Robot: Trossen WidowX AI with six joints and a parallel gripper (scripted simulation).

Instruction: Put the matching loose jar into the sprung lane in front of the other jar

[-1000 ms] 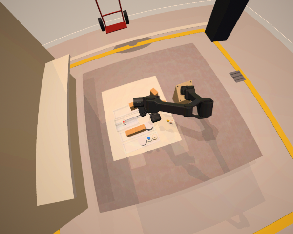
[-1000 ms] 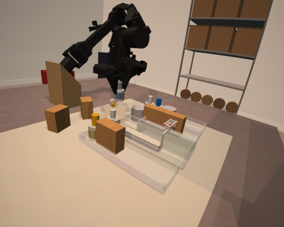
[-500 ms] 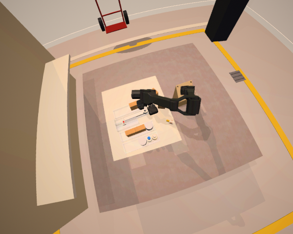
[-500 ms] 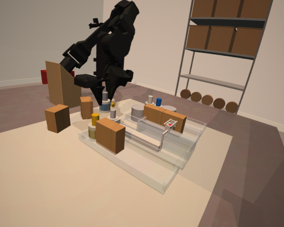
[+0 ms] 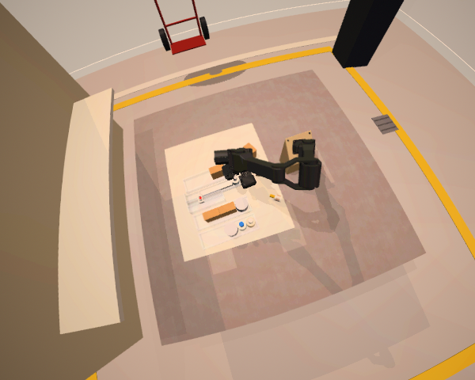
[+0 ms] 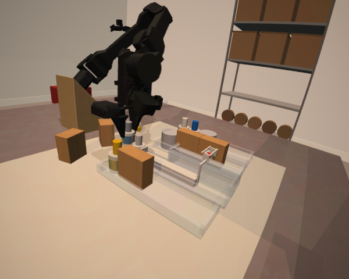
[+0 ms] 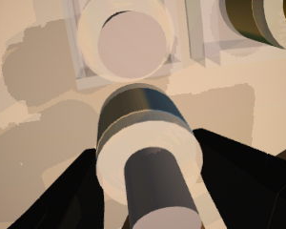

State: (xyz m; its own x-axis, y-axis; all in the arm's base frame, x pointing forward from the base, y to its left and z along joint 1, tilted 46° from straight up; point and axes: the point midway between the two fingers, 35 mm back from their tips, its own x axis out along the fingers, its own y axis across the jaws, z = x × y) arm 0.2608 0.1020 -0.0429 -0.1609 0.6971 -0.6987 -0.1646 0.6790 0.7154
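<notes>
Right now my gripper tip is 180 mm short of the sprung lane, 60 mm to the right of it and 40 mm above it. Round my gripper tip: pale pusher bar 140 mm ahead, 50 mm to the left, 10 mm below.
</notes>
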